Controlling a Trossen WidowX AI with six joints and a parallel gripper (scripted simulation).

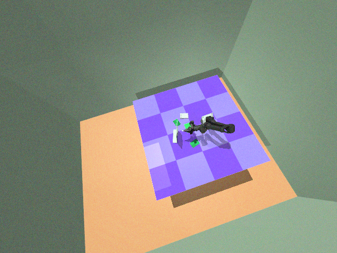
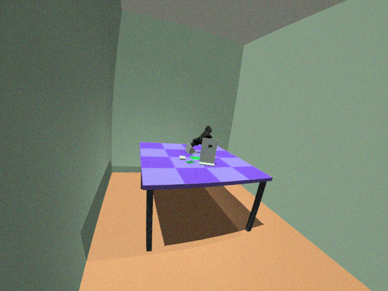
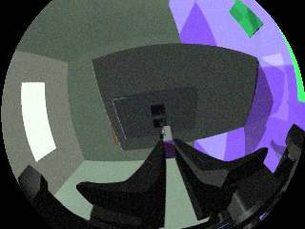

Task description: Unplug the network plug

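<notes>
My gripper tip is 8 cm short of the grey upright panel, 8 cm above it and 2 cm to the left of it. From my gripper tip the other things lie so: network plug (right at my gripper tip).
</notes>
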